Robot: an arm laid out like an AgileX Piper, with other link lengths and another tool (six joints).
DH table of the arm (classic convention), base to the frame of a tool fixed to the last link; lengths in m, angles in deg. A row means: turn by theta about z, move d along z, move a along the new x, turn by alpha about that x. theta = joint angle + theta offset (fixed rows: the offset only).
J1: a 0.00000  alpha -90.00  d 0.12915  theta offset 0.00
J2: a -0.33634  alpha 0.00  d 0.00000  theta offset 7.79
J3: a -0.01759  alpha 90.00  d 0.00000  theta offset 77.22
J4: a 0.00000  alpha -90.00  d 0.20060  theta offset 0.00
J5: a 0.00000  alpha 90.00  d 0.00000  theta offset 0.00
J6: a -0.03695  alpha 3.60  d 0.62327  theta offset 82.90
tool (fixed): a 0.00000  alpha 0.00  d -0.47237  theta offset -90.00
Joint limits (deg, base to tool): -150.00..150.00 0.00..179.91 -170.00..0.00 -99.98..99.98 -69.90..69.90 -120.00..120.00
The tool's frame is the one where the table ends.
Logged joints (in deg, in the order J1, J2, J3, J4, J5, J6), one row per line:
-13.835, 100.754, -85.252, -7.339, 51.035, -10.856
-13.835, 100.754, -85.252, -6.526, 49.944, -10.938
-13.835, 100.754, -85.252, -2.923, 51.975, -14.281
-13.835, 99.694, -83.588, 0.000, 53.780, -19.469
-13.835, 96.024, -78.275, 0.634, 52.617, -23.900
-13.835, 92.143, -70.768, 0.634, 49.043, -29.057
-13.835, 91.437, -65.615, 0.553, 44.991, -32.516
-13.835, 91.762, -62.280, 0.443, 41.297, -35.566
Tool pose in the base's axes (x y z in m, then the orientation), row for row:
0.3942, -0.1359, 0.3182, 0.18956, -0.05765, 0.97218, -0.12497
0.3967, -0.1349, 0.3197, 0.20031, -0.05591, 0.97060, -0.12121
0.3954, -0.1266, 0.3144, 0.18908, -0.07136, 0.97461, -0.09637
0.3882, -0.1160, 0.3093, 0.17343, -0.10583, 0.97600, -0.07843
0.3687, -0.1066, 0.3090, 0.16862, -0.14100, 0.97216, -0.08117
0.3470, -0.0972, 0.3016, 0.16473, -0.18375, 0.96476, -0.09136
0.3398, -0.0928, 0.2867, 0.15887, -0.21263, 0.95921, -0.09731
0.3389, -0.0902, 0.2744, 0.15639, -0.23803, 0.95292, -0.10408
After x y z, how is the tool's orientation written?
As a quaternion, w x y z.
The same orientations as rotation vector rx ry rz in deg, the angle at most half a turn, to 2 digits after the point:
-9.29, 156.58, -20.13
-8.95, 155.43, -19.41
-11.50, 157.02, -15.53
-17.20, 158.59, -12.74
-22.97, 158.38, -13.22
-30.00, 157.51, -14.92
-34.83, 157.12, -15.94
-39.04, 156.30, -17.07

